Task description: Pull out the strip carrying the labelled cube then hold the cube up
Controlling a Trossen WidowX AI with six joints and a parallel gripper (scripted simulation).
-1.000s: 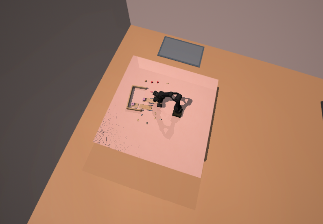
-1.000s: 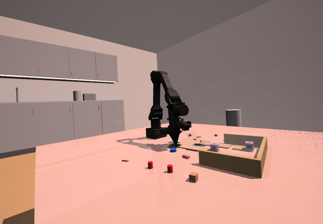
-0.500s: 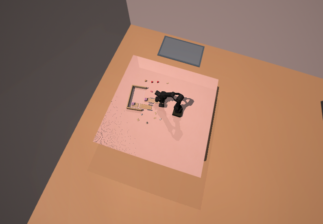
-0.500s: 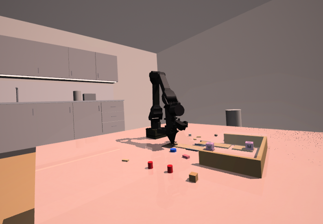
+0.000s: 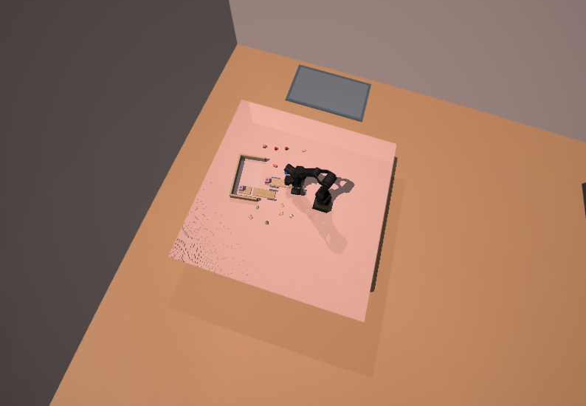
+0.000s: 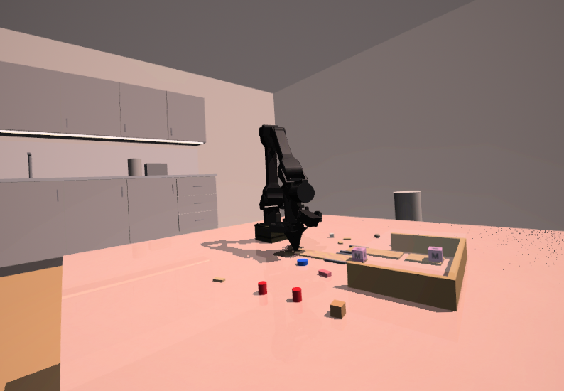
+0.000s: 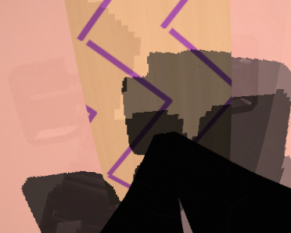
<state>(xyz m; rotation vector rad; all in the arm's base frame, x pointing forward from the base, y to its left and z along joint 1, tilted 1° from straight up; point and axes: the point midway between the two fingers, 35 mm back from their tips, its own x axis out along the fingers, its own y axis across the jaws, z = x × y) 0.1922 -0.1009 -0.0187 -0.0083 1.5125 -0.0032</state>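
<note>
Now: the blue disc 9 cm ahead of my gripper tip and 9 cm to the right of it. Round my gripper tip: tan cube: 28 cm ahead, 27 cm to the right; then pink block: 18 cm ahead, 12 cm to the right.
</note>
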